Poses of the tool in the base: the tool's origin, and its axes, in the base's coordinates. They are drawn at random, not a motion.
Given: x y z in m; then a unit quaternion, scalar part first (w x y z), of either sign.
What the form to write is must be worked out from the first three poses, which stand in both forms.
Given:
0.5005 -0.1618 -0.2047 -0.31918 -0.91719 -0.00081 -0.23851
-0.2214 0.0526 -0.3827 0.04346 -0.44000 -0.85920 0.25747
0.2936 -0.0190 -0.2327 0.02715 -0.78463 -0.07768 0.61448
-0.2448 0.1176 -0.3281 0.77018 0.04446 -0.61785 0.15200
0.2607 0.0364 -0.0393 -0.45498 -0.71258 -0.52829 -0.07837
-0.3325 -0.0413 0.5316 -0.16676 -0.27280 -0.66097 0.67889
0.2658 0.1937 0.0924 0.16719 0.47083 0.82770 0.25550
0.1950 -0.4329 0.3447 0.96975 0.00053 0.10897 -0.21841
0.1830 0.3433 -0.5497 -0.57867 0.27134 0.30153 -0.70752
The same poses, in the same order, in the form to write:
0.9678 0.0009 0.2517 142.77 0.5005 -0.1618 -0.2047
-0.4404 -0.8600 0.2577 175.02 -0.2214 0.0526 -0.3827
-0.7849 -0.0777 0.6147 176.89 0.2936 -0.0190 -0.2327
0.0697 -0.9687 0.2383 79.26 -0.2448 0.1176 -0.3281
0.8002 0.5932 0.0880 125.87 0.2607 0.0364 -0.0393
0.2767 0.6704 -0.6885 160.80 -0.3325 -0.0413 0.5316
0.4776 0.8395 0.2591 160.75 0.2658 0.1937 0.0924
0.0022 0.4464 -0.8948 28.26 0.1950 -0.4329 0.3447
-0.3327 -0.3697 0.8675 109.29 0.1830 0.3433 -0.5497

